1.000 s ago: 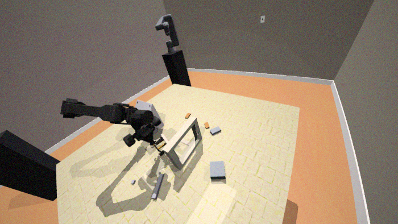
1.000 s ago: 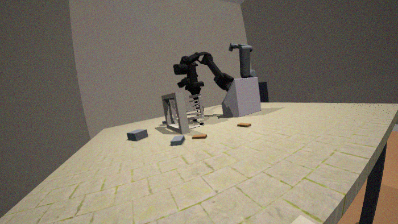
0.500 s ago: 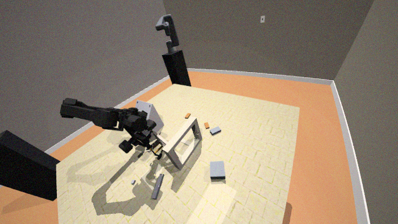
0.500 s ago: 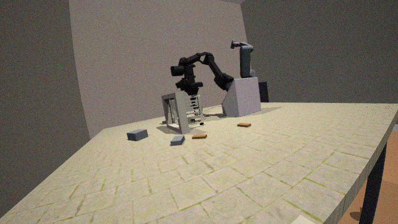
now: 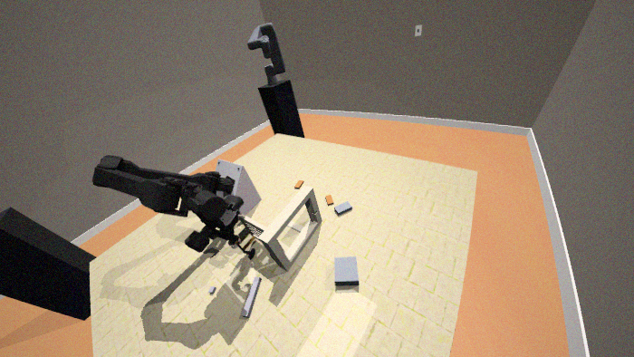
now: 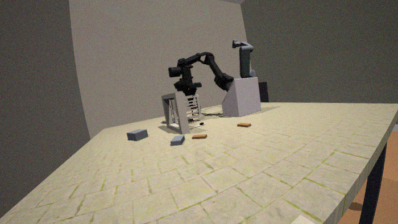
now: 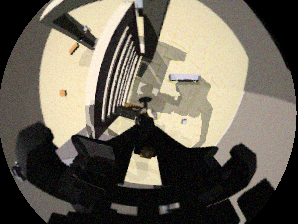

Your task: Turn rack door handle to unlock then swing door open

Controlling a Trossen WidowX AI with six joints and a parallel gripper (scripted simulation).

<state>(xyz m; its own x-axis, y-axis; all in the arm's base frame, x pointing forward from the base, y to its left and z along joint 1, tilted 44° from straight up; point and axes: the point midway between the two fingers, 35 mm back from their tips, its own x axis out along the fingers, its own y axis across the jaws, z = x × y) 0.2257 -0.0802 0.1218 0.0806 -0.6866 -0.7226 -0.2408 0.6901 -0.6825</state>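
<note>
Right now the upright handle is 10 mm ahead of my gripper tip and 20 mm below it. From my gripper tip the other things lie so: long grey bar 140 mm ahead, 80 mm to the right, 110 mm below.
</note>
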